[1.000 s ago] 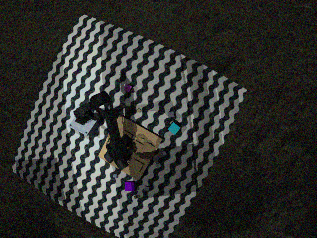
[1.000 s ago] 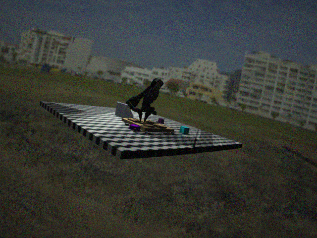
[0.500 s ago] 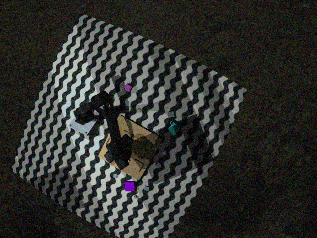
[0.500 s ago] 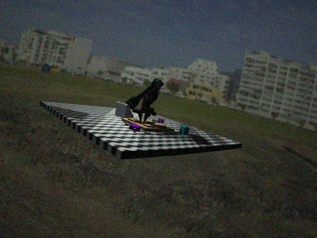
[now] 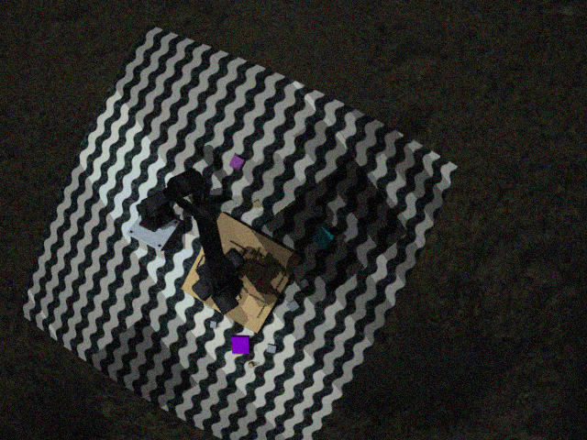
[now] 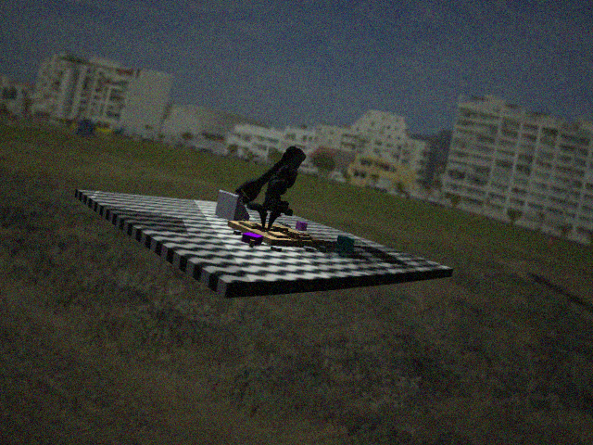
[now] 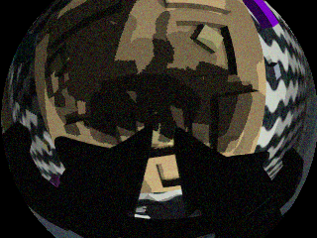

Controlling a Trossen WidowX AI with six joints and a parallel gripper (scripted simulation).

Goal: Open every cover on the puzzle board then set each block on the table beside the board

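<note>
The tan puzzle board is 5 cm ahead of my gripper tip. Round my gripper tip: grey bit (29 cm to the left, 21 cm ahead, 1 cm below); teal block (25 cm ahead, 22 cm to the left, 1 cm above); purple block (22 cm to the right, 14 cm ahead).
</note>
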